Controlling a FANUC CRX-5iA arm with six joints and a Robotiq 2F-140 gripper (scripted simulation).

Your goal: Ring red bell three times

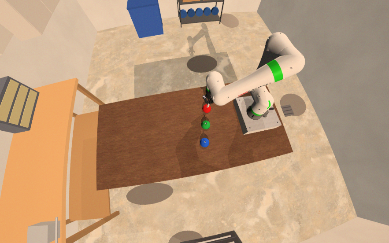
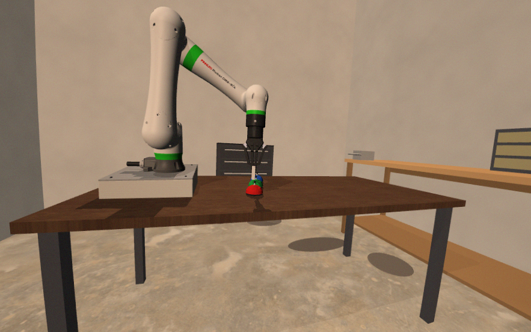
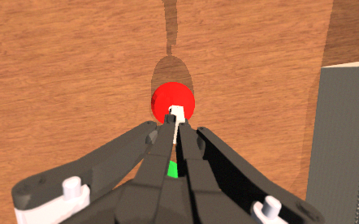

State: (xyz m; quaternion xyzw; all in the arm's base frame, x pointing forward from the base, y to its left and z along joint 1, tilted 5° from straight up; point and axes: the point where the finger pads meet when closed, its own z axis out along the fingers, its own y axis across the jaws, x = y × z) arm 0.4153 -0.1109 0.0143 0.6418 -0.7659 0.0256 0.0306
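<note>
My gripper is now 10 mm short of the red bell and 70 mm above it. From my hand the other things lie so: blue bell (70 mm ahead, 330 mm to the left, 70 mm below); green bell (40 mm ahead, 160 mm to the left, 70 mm below).
</note>
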